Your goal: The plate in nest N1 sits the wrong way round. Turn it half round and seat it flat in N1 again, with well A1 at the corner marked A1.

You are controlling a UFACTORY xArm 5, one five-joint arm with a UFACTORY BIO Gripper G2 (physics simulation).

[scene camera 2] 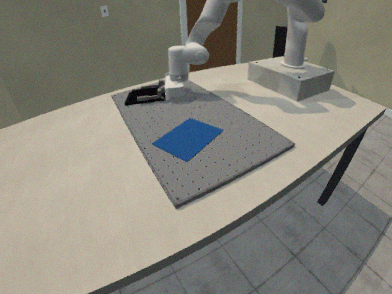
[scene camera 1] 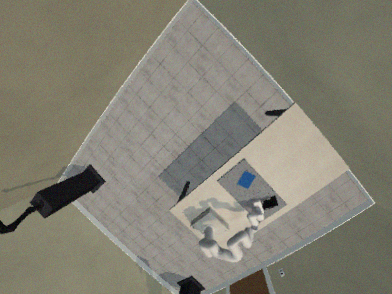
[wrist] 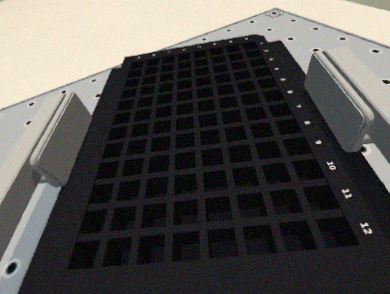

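The black well plate (scene camera 1: 271, 202) (scene camera 2: 134, 94) (wrist: 196, 120) lies at the far end of the grey perforated board. In the wrist view its small row marks run along the far short edge and column numbers run down the right side, with 12 nearest. The black plate and black nest N1 blend together, so I cannot tell their seam or how flat the plate sits. The mark A1 is not readable. My gripper (scene camera 2: 148, 92) (wrist: 200, 120) is open, part wide and empty, low over the plate, with one finger pad beside each long side. Contact with the plate is not visible.
The grey perforated board (scene camera 1: 232, 180) (scene camera 2: 245, 137) (wrist: 327, 44) lies on the pale table (scene camera 1: 305, 145) (scene camera 2: 75, 175). A flat blue rectangle (scene camera 1: 246, 179) (scene camera 2: 188, 139) lies on the board, apart from the plate. The arm's box-shaped base (scene camera 2: 280, 80) stands on the table at the right in scene camera 2.
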